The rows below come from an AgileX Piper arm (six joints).
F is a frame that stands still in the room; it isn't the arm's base.
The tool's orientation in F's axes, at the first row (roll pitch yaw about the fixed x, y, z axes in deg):
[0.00, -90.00, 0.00]
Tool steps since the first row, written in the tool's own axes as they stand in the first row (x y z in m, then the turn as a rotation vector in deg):
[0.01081, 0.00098, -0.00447, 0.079, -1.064, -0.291]
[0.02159, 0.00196, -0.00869, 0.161, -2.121, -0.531]
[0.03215, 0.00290, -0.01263, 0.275, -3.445, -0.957]
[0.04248, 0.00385, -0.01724, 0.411, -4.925, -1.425]
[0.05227, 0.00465, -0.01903, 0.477, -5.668, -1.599]
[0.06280, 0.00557, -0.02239, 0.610, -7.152, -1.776]
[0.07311, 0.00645, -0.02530, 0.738, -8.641, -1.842]
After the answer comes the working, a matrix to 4 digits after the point.
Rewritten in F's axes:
[0.00447, 0.00098, 0.01081, 0.291, -1.064, 0.079]
[0.00869, 0.00196, 0.02159, 0.531, -2.121, 0.161]
[0.01263, 0.00290, 0.03215, 0.957, -3.445, 0.275]
[0.01724, 0.00385, 0.04248, 1.425, -4.925, 0.411]
[0.01903, 0.00465, 0.05227, 1.599, -5.668, 0.477]
[0.02239, 0.00557, 0.06280, 1.776, -7.152, 0.610]
[0.02530, 0.00645, 0.07311, 1.842, -8.641, 0.738]

The tool's axes in the first row as the columns of a matrix, in F's axes (rounded; the answer above uses it unrounded):
[0.0000, 0.0000, -1.0000]
[0.0000, 1.0000, 0.0000]
[1.0000, 0.0000, 0.0000]

